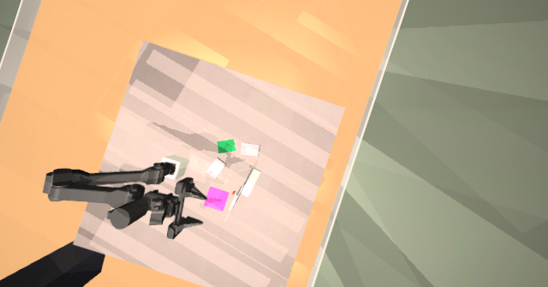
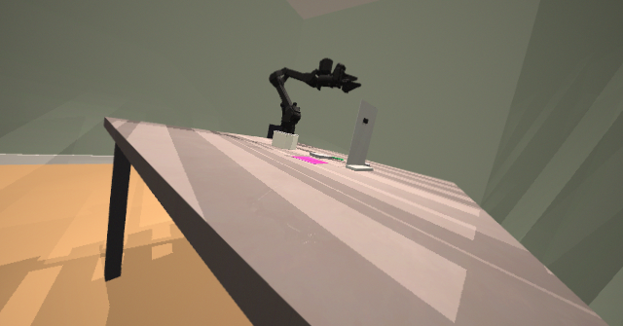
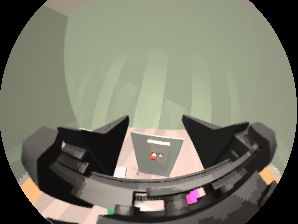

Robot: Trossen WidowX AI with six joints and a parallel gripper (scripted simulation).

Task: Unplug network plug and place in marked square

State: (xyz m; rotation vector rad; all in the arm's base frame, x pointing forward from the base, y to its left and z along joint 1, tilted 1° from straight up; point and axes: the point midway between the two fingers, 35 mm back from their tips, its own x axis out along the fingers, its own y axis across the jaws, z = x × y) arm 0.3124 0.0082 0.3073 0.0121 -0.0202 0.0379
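The plug lies 60 mm ahead of my gripper tip and 180 mm below it. Also, from my gripper tip: grey upright panel (80 mm ahead, 10 mm to the right, 260 mm below).
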